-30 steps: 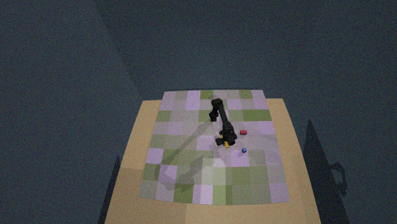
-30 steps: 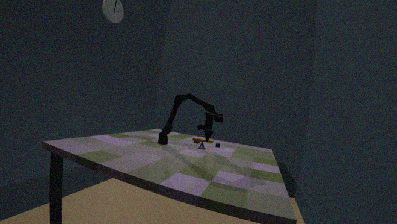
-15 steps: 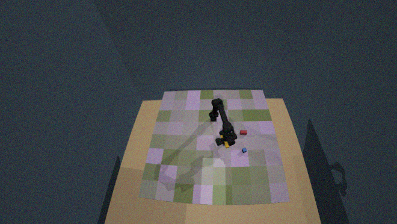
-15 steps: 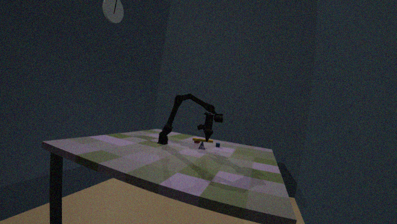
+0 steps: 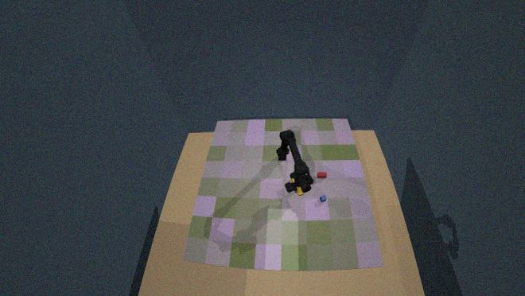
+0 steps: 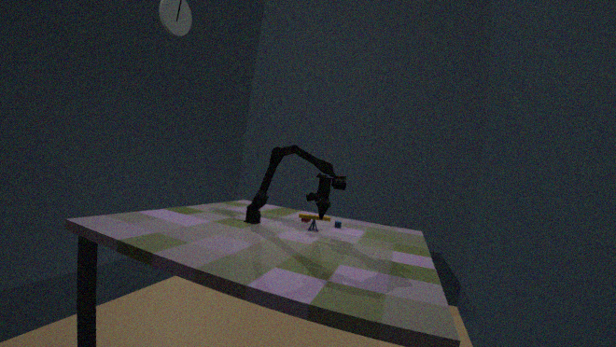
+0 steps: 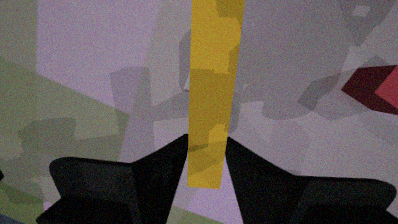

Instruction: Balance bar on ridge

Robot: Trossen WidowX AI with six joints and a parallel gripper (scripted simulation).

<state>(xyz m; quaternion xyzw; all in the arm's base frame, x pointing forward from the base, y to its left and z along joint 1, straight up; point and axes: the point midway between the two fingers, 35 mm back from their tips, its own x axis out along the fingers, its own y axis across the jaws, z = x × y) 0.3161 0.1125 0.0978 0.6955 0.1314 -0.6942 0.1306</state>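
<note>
The yellow bar is 30 mm behind my gripper tip and 10 mm to the right of it. The rest, counted from my gripper tip: blue block 60 mm ahead, 180 mm to the left, 50 mm below; then red block 130 mm behind, 190 mm to the left, 50 mm below.
</note>
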